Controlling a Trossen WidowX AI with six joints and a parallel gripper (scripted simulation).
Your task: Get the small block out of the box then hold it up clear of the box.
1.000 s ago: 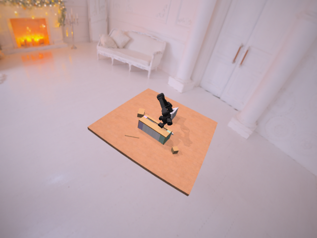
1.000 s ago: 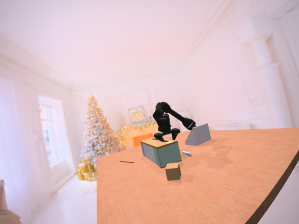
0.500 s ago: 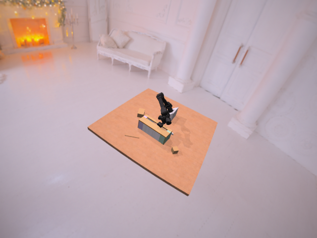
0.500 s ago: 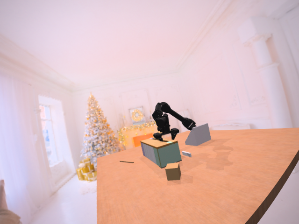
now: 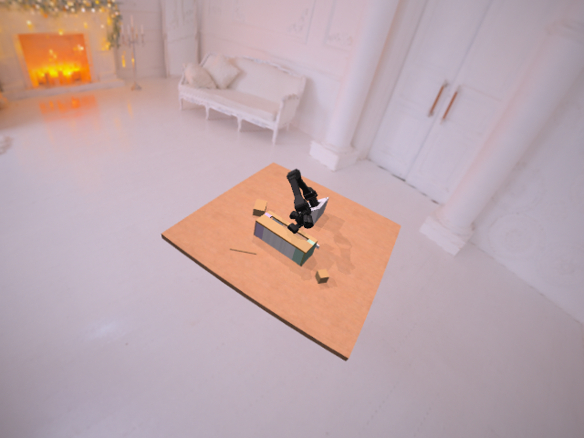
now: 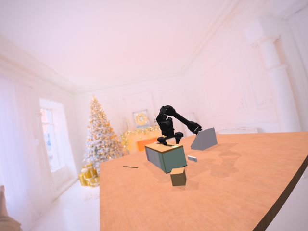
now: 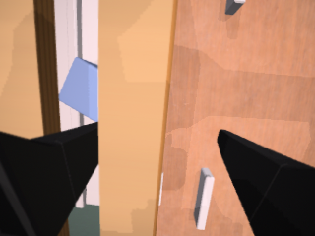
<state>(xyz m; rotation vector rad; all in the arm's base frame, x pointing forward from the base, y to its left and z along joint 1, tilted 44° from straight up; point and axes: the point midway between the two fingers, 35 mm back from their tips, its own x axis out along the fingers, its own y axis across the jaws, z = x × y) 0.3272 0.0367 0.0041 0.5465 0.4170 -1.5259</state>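
The small blue block lies 5 cm ahead of my gripper tip and 3 cm to the right of it. Also, from my gripper tip: tan cube 16 cm ahead, 30 cm to the left, 6 cm below; thin stick 29 cm ahead, 18 cm to the right, 8 cm below.
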